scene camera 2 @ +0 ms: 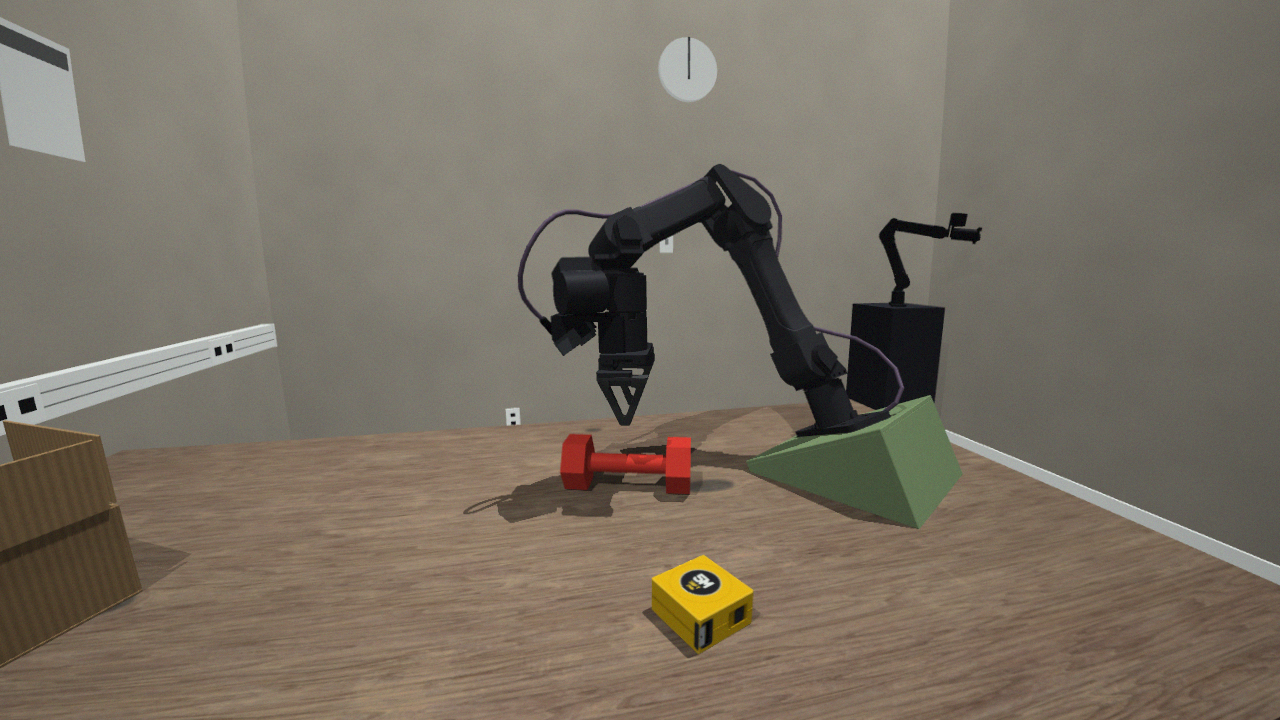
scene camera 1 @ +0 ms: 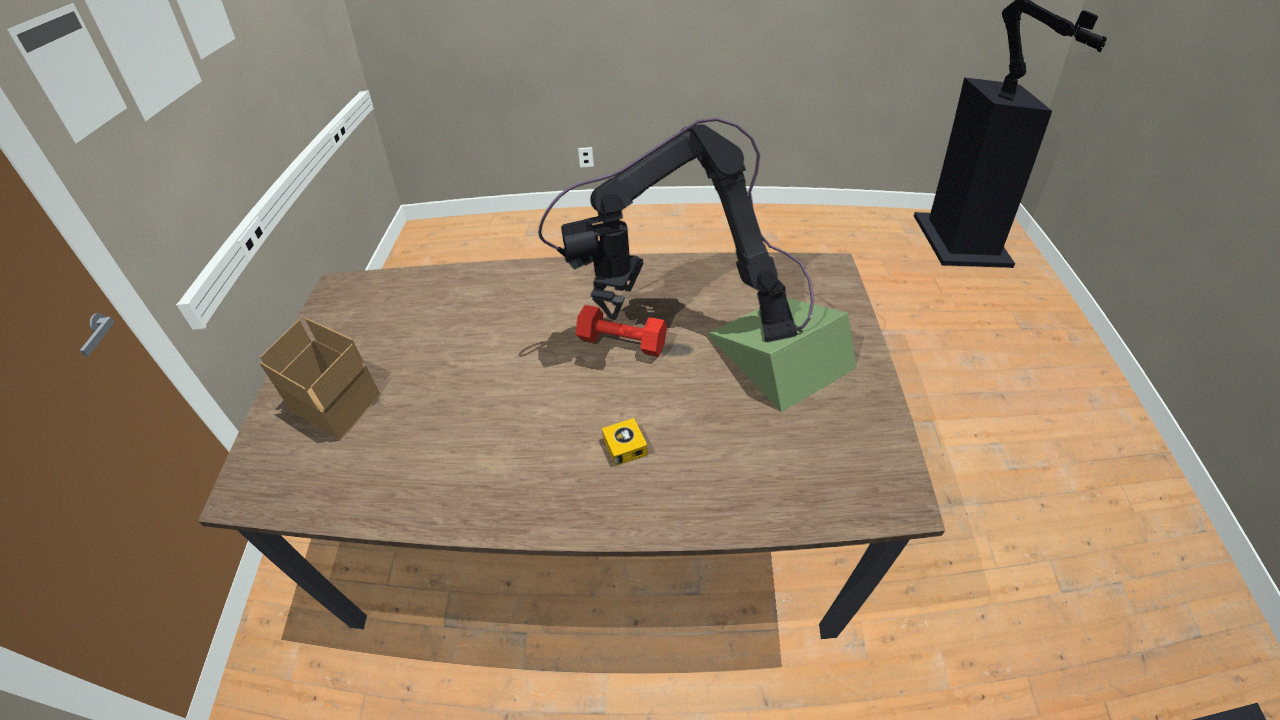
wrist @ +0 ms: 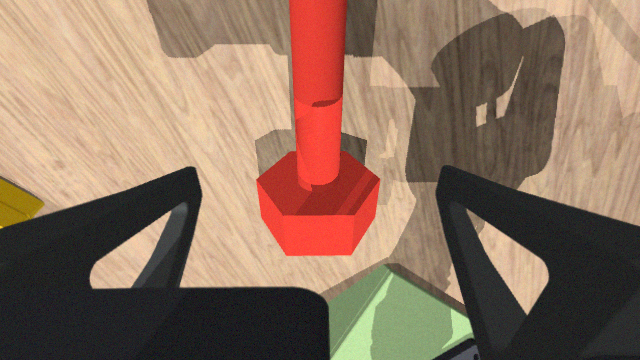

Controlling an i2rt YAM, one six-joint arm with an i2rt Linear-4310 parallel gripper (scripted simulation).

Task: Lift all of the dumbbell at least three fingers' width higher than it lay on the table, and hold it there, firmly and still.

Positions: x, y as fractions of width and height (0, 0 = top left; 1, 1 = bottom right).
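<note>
My gripper (scene camera 2: 0.49, 0.58) (wrist: 0.50, 0.50) is visible in scene camera 2 and in the wrist view. Red dumbbell (scene camera 2: 0.45, 0.64) (scene camera 1: 0.46, 0.45) (wrist: 0.49, 0.56): visible in scene camera 2, scene camera 1 and the wrist view. Cardboard box (scene camera 2: 0.06, 0.78) (scene camera 1: 0.27, 0.54): visible in scene camera 2 and scene camera 1; in the wrist view the box is out of frame.
</note>
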